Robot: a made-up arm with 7 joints.
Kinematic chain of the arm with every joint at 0, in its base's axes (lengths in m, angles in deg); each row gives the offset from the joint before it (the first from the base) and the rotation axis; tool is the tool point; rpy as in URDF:
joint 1: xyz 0 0 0.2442 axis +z
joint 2: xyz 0 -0.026 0.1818 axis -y
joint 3: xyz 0 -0.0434 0.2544 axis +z
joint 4: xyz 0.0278 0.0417 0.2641 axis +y
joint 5: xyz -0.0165 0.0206 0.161 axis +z
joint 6: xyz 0 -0.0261 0.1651 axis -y
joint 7: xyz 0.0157 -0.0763 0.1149 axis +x
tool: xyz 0 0 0 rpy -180 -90 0
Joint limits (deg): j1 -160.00..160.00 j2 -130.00..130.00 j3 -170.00..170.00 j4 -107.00..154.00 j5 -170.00..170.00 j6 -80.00..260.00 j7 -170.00..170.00
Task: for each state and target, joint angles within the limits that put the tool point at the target. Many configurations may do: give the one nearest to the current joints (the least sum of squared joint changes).
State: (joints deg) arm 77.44 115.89 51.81 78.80 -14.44 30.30 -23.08
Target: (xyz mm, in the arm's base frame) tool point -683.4 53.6 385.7
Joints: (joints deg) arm 26.86 113.78 68.42 95.56 -13.82 25.96 -23.08
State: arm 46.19 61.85 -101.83 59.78 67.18 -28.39 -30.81
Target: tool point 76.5 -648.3 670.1
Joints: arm 42.88 59.68 -99.34 83.61 65.12 -34.72 -30.81
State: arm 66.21 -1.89 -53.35 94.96 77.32 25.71 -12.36
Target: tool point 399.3 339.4 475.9
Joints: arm 74.86 -32.98 -37.85 112.10 82.93 19.60 -12.36
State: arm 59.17 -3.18 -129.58 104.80 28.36 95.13 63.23
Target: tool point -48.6 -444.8 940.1
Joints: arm 48.66 4.26 -137.63 98.84 26.91 94.35 63.23
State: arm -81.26 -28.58 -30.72 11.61 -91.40 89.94 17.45
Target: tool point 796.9 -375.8 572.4
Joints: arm -30.25 -72.38 -30.90 16.94 -98.70 86.81 17.45
